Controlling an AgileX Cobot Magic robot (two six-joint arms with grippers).
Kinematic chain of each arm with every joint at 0, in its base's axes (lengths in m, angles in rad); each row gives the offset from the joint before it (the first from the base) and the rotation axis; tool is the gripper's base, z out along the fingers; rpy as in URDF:
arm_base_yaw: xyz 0 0 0.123 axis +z
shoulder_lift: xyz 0 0 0 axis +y
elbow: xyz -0.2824 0 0.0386 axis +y
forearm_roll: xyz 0.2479 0 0.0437 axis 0.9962 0 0.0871
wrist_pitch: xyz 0 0 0 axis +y
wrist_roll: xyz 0.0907 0 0.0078 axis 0.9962 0 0.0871
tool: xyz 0 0 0 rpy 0 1.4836 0
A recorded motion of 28 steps. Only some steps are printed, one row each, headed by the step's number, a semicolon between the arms.
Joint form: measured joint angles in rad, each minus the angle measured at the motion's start. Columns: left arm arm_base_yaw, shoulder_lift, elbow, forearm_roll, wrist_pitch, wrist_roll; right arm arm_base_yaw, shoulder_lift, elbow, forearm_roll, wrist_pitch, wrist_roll.
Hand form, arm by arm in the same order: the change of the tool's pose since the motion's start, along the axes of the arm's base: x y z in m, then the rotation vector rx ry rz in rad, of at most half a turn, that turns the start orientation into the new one. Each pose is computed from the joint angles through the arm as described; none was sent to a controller.
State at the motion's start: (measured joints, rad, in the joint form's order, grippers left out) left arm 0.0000 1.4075 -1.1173 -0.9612 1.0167 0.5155; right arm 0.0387 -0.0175 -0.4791 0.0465 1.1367 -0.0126
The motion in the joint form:
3: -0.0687 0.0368 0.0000 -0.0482 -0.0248 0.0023; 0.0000 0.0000 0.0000 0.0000 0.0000 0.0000
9: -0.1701 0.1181 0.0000 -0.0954 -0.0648 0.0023; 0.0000 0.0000 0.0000 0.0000 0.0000 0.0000
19: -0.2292 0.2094 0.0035 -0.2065 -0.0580 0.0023; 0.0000 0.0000 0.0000 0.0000 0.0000 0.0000
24: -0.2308 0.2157 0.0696 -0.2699 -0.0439 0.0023; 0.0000 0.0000 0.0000 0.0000 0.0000 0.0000
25: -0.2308 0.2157 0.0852 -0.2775 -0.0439 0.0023; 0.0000 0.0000 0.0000 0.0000 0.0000 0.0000
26: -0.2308 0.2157 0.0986 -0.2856 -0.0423 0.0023; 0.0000 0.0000 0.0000 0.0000 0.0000 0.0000
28: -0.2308 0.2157 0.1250 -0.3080 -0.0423 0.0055; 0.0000 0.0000 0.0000 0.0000 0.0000 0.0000
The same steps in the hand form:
3: 0.0049 -0.0208 -0.0072 -0.0408 0.0229 -0.0393; 0.0000 0.0000 0.0000 0.0000 0.0000 0.0000
9: 0.0137 -0.0525 -0.0285 -0.0697 0.0881 -0.0935; 0.0000 0.0000 0.0000 0.0000 0.0000 0.0000
19: 0.0216 -0.0773 -0.0515 -0.1585 0.2017 -0.1178; 0.0000 0.0000 0.0000 0.0000 0.0000 0.0000
24: 0.0137 -0.0785 -0.0672 -0.2086 0.2876 -0.1010; 0.0000 0.0000 0.0000 0.0000 0.0000 0.0000
25: 0.0117 -0.0782 -0.0708 -0.2130 0.3037 -0.0961; 0.0000 0.0000 0.0000 0.0000 0.0000 0.0000
26: 0.0099 -0.0780 -0.0738 -0.2186 0.3185 -0.0926; 0.0000 0.0000 0.0000 0.0000 0.0000 0.0000
28: 0.0066 -0.0778 -0.0793 -0.2337 0.3442 -0.0820; 0.0000 0.0000 0.0000 0.0000 0.0000 0.0000

